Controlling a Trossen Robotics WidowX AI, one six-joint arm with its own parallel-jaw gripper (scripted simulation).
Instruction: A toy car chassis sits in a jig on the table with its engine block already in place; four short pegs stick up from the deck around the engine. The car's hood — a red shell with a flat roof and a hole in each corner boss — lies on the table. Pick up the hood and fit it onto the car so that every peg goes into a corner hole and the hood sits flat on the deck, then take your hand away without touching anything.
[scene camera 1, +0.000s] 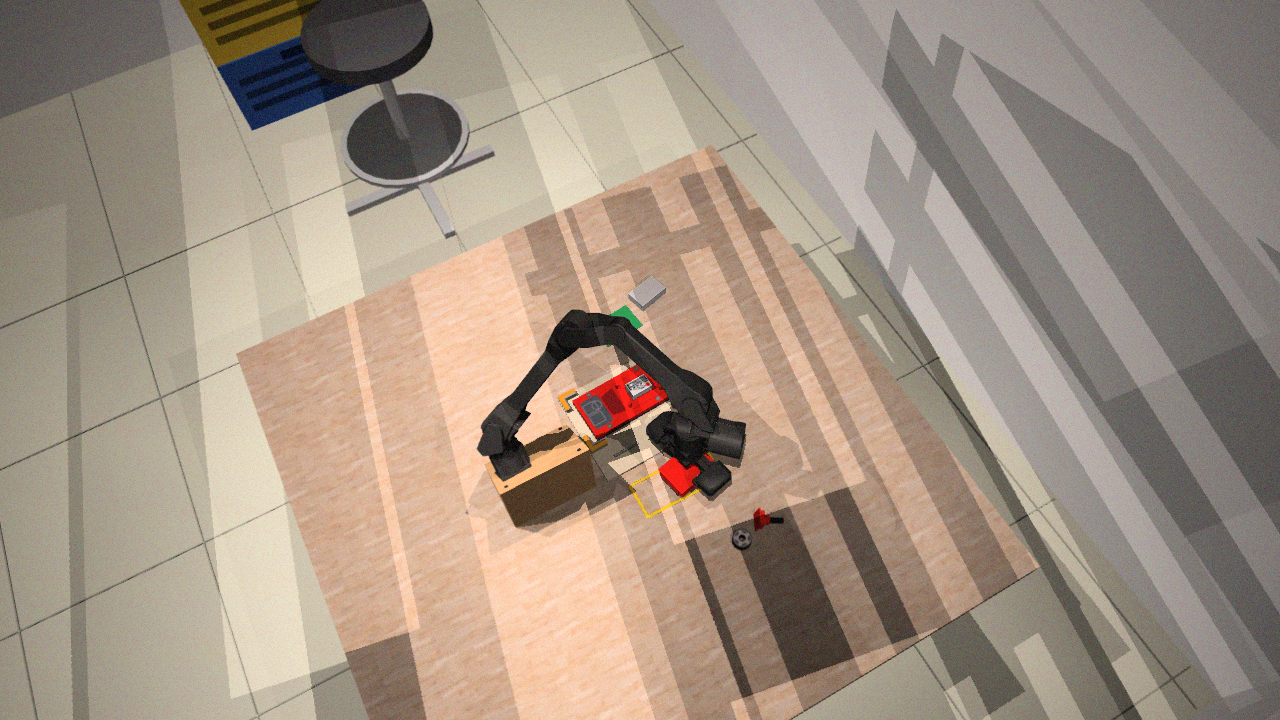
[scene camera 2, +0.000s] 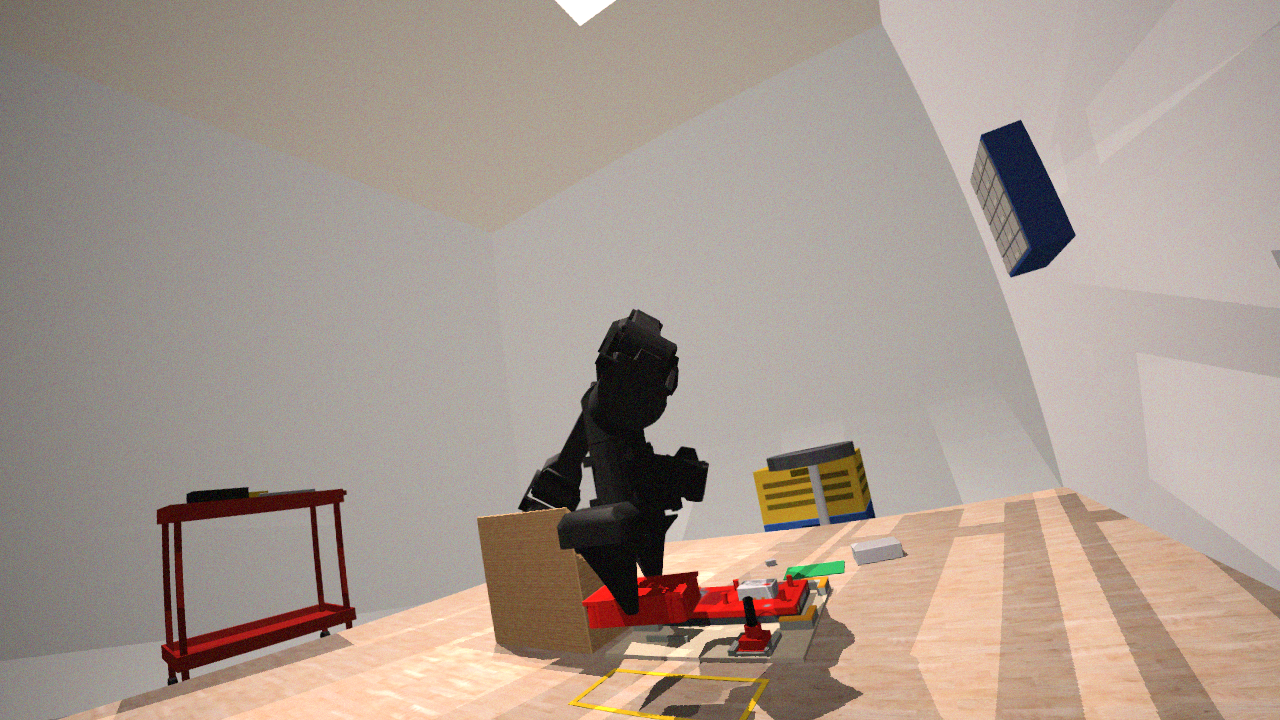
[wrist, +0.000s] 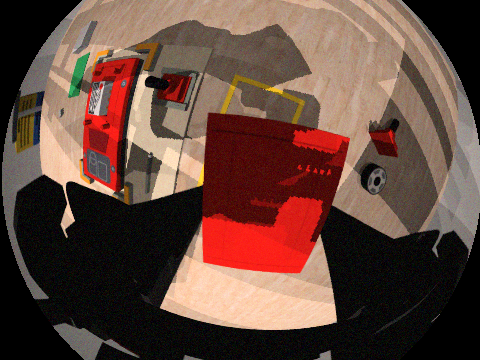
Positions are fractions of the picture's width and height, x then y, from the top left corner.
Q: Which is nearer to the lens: the grey engine block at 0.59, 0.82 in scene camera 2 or the red hood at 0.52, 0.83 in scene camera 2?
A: The red hood.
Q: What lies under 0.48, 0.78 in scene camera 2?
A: My gripper.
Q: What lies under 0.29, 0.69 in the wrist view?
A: My gripper.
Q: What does my gripper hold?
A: A red hood.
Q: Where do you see a red hood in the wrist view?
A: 0.56, 0.52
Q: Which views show the red hood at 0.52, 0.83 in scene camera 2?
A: Scene camera 1, scene camera 2 and the wrist view: all of them.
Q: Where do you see a red hood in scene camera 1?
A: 0.53, 0.66
